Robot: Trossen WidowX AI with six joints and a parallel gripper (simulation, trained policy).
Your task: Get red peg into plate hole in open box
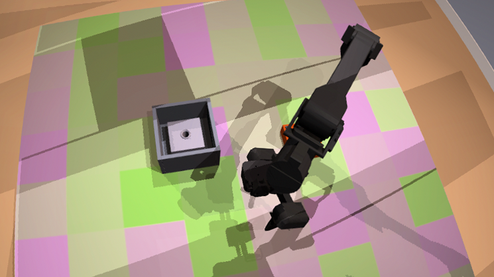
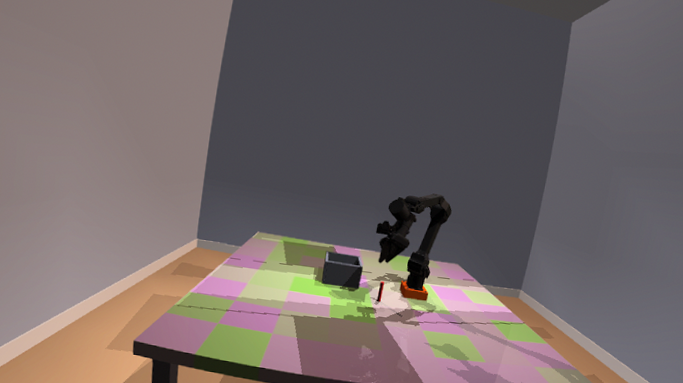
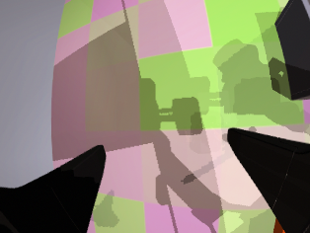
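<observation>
My gripper tip is 40 mm past the red peg, 90 mm to the left of it and 150 mm above it. The rest, counted from my gripper tip: plate 110 mm ahead, 280 mm to the right, 140 mm below; dark grey box 110 mm ahead, 280 mm to the right, 160 mm below.
</observation>
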